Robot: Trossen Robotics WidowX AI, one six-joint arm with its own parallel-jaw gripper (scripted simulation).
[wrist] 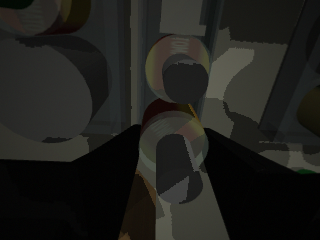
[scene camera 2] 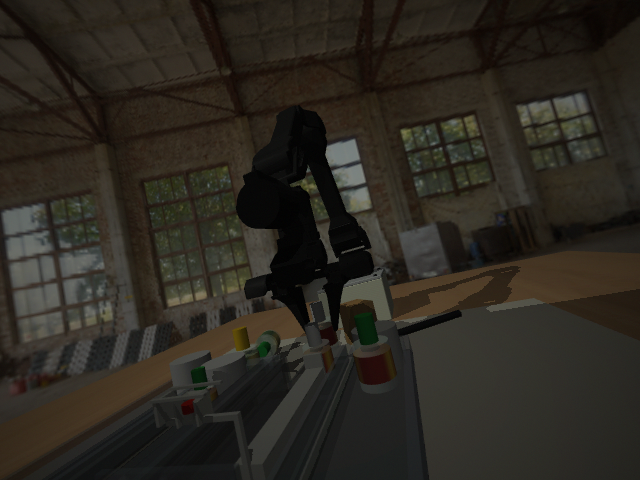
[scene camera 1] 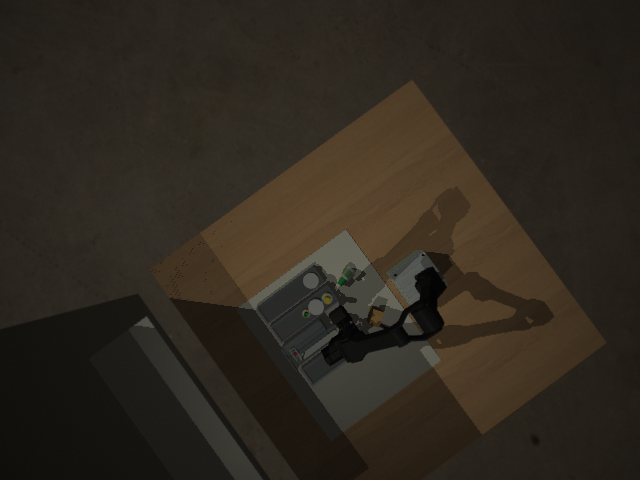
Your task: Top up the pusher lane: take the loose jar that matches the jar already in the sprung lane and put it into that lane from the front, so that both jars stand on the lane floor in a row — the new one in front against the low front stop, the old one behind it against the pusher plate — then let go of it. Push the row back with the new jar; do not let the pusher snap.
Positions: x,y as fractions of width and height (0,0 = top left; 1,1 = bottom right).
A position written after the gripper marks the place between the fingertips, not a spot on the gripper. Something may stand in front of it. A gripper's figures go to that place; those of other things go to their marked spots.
Scene:
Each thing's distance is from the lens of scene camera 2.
gripper (scene camera 2: 0.50,0.69): 0.43 m
brown block (scene camera 2: 0.54,0.65): 0.49 m

